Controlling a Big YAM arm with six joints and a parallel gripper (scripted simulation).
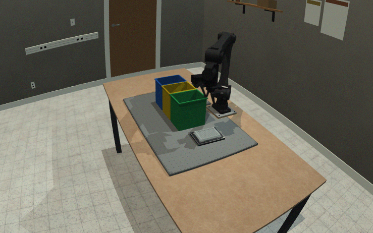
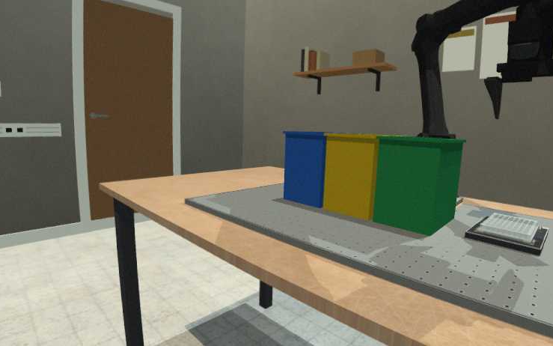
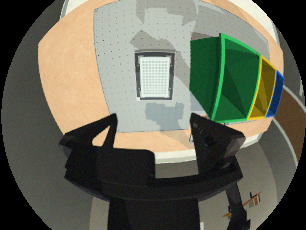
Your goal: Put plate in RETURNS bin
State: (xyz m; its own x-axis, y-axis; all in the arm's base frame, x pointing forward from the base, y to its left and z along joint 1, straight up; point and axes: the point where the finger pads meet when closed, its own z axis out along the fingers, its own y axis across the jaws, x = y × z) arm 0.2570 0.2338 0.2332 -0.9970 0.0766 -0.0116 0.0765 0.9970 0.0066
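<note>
Now: the 96-well plate 220 mm below my hand. Also, from my hand: plate nest (230 mm below); green bin (180 mm to the right, 140 mm below, 30 mm ahead); yellow bin (310 mm to the right, 140 mm below, 30 mm ahead).
</note>
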